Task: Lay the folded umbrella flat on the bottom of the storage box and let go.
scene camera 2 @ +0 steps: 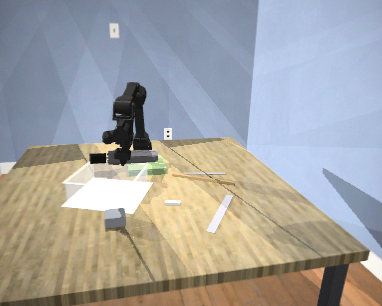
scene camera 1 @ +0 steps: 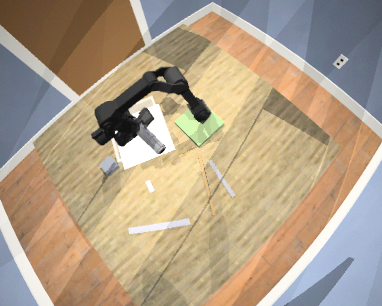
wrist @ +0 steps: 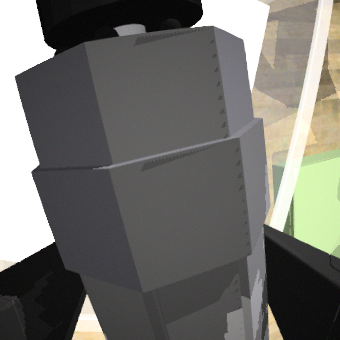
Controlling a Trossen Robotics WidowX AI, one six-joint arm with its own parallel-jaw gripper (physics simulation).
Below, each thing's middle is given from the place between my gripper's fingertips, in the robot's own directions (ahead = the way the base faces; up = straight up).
The storage box [scene camera 2: 101, 185] is 90 mm below my hand, 60 mm to the right of it and 10 mm ahead of it.
